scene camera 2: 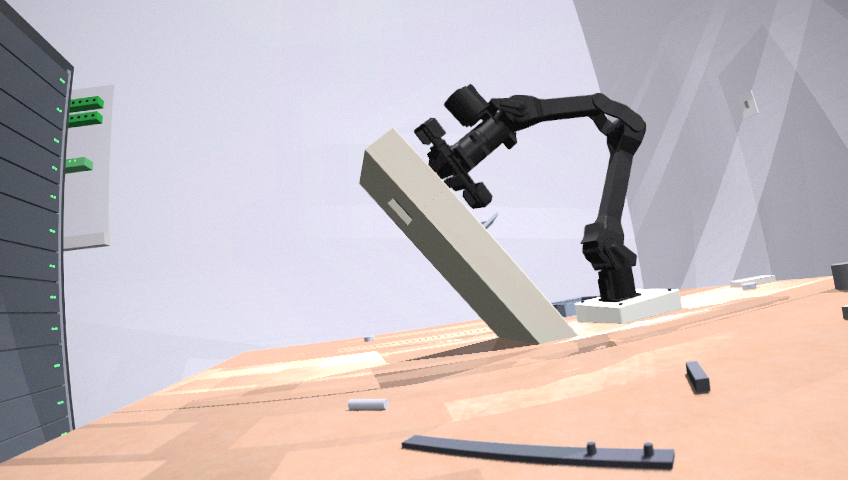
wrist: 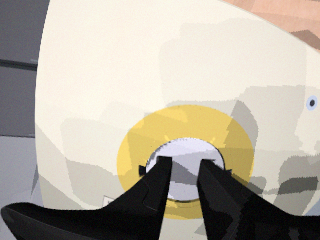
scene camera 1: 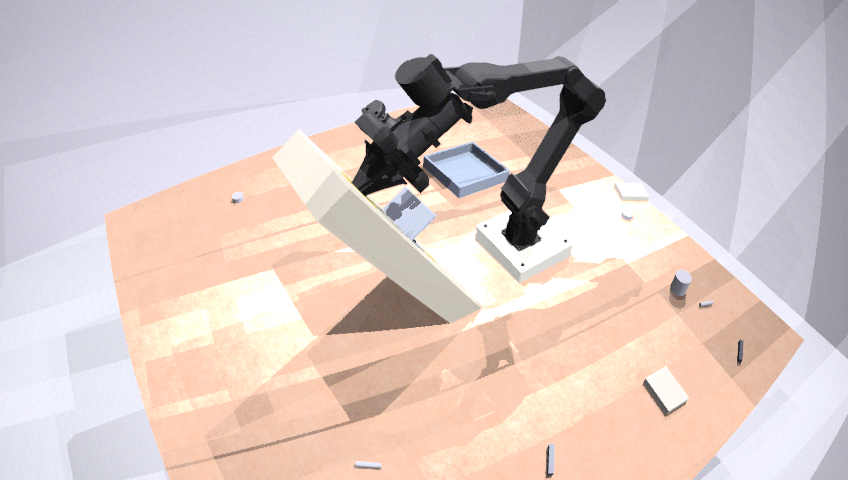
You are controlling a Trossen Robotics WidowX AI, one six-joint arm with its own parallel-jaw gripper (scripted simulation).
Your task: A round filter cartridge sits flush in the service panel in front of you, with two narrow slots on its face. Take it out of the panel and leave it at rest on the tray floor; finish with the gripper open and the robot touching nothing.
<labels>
my gripper: scene camera 2; wrist 184,161; scene camera 1
same spot on my gripper: (scene camera 1: 378,171) = (scene camera 2: 435,161)
same spot on service panel: (scene camera 2: 417,200) = (scene camera 1: 367,254)
</labels>
